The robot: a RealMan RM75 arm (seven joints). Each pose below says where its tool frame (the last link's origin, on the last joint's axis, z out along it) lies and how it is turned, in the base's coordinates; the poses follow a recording.
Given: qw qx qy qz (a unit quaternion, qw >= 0); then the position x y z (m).
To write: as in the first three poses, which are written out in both.
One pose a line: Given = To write
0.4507, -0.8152, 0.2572, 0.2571, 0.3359, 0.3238, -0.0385 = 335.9, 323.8, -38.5, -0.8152, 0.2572, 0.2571, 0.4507
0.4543, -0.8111, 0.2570, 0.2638, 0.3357, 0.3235, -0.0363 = 335.7, 323.5, -36.3, -0.8111, 0.2570, 0.2638, 0.4543
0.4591, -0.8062, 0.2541, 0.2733, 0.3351, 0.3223, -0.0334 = 335.1, 322.3, -33.4, -0.8062, 0.2541, 0.2733, 0.4591
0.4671, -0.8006, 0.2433, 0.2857, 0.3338, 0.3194, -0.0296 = 333.8, 319.4, -29.6, -0.8006, 0.2433, 0.2857, 0.4671
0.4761, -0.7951, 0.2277, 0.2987, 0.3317, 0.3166, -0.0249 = 331.7, 316.6, -24.9, -0.7951, 0.2277, 0.2987, 0.4761
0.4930, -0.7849, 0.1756, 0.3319, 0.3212, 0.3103, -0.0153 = 321.2, 310.3, -15.3, -0.7849, 0.1756, 0.3319, 0.4930
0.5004, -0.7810, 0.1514, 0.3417, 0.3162, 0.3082, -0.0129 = 316.2, 308.2, -12.9, -0.7810, 0.1514, 0.3417, 0.5004
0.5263, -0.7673, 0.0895, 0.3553, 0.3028, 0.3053, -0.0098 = 302.8, 305.3, -9.8, -0.7673, 0.0895, 0.3553, 0.5263
